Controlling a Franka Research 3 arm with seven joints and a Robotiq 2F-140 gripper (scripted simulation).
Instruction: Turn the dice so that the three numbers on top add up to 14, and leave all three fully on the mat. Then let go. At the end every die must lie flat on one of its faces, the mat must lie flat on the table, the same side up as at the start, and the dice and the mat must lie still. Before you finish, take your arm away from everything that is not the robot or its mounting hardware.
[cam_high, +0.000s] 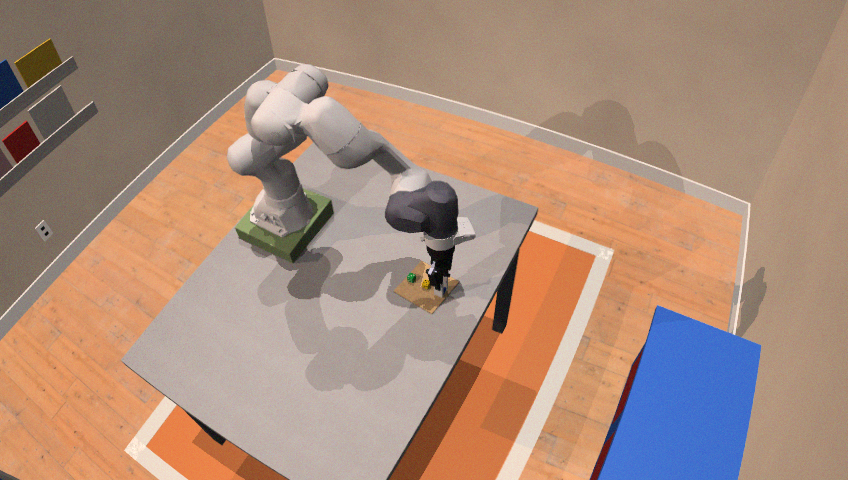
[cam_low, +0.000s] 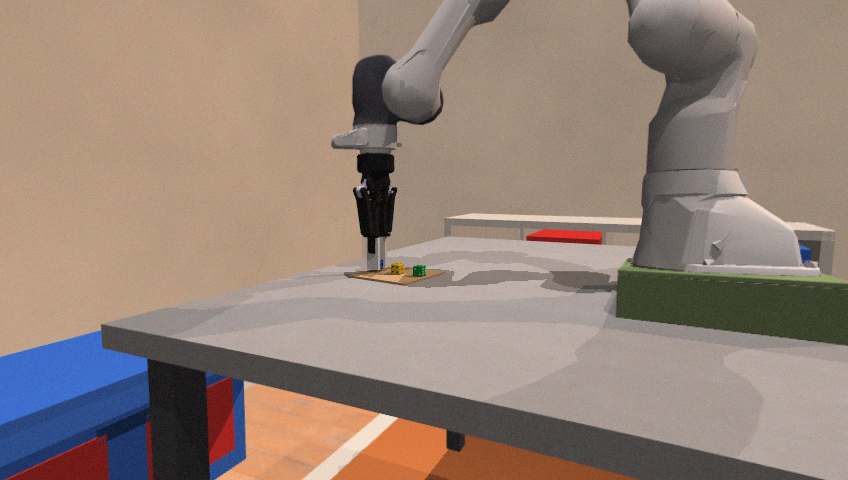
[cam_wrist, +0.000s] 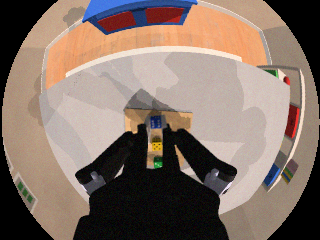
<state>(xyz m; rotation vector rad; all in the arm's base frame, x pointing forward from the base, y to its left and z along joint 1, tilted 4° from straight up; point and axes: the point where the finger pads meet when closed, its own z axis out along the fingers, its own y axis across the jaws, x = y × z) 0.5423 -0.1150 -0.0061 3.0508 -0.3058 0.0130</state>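
The blue die lies 20 mm below my hand. Also, from my hand: tan mat 50 mm behind, 40 mm below, 10 mm to the left; then yellow die 50 mm behind, 30 mm below, 10 mm to the left; then green die 100 mm behind, 30 mm below, 20 mm to the left.
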